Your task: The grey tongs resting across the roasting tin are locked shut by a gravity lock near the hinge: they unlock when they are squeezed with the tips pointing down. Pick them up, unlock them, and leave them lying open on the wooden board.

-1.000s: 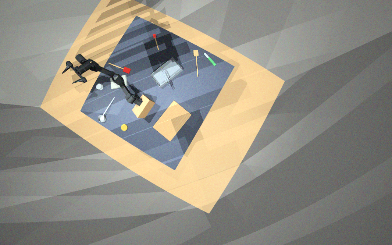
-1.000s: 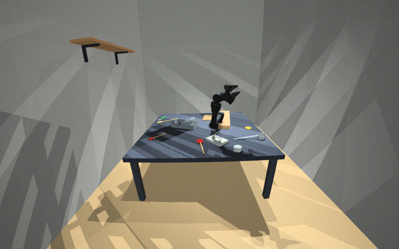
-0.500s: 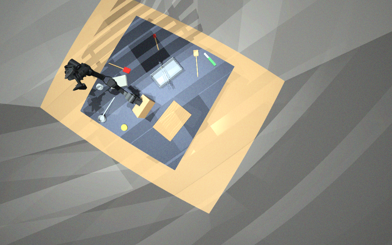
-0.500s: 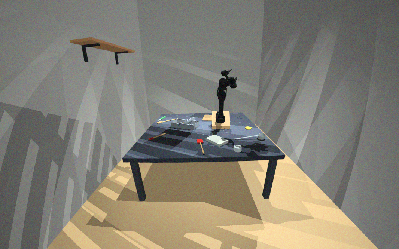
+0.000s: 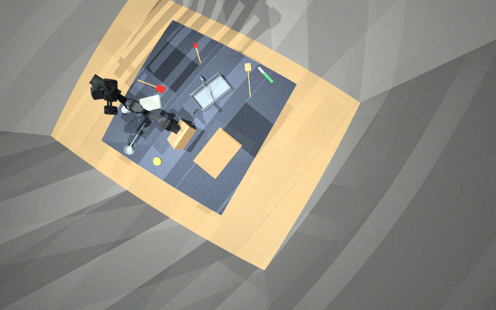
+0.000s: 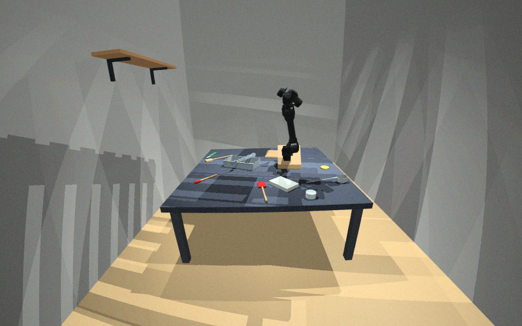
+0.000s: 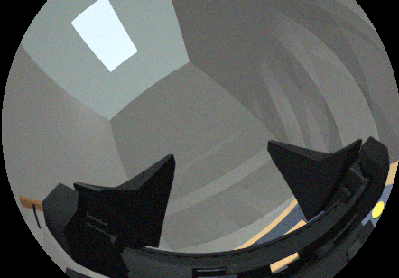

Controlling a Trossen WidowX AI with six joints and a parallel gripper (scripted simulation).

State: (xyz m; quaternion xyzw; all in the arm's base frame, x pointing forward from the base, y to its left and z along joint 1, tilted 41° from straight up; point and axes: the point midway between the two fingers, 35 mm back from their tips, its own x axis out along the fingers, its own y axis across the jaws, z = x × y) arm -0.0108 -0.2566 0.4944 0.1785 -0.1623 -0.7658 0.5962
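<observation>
Now: the roasting tin 62 cm below my gripper tip, 44 cm ahead of it and 13 cm to the right of it. Round my gripper tip: red spatula 64 cm below, 35 cm to the left, 20 cm ahead; white block 63 cm below, 27 cm to the left, 6 cm ahead; wooden board 64 cm below, 47 cm to the right, 6 cm ahead.
</observation>
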